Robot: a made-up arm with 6 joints.
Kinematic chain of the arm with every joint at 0, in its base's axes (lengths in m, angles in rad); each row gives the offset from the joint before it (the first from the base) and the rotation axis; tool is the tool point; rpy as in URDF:
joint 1: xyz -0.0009 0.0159 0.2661 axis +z
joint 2: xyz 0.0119 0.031 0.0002 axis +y
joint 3: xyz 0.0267 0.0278 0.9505 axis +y
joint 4: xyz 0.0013 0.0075 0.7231 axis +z
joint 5: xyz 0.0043 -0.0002 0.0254 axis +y
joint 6: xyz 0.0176 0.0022 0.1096 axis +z
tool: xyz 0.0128 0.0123 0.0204 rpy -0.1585 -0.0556 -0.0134
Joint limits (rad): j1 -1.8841..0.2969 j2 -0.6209..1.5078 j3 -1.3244..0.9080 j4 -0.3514..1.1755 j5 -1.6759..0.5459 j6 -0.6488..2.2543
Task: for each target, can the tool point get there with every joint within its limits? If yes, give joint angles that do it. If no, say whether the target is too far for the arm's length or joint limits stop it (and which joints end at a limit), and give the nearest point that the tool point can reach.
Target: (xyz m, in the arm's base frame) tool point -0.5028 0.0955 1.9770
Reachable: yes | joints 0.0416 -0.3682 0.2427 -0.1940 -0.9257 1.4700
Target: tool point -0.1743 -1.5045 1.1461
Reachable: yes | joints -1.7196 0.7459 0.6328 0.9039 -0.4266 0.6600
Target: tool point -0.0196 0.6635 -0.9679
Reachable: no: joint limits stop it (at a limit: joint 1, joint 2, joint 3, joint 5, joint 6) | nearest point 1.3540 0.5385 -0.3937 | short by 1.494 m
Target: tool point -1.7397 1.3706 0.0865
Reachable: no: too far | nearest point -1.0498 0.8331 0.7082 | short by 1.073 m
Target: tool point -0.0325 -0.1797 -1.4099
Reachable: no: joint limits stop it (at a limit: joint 2, joint 3, joint 5, joint 6) | nearest point -0.2313 -1.4104 -0.3983 | short by 1.605 m
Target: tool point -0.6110 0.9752 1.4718
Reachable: yes | joints -0.9636 -0.4087 -0.6895 0.4492 -0.8802 0.0427
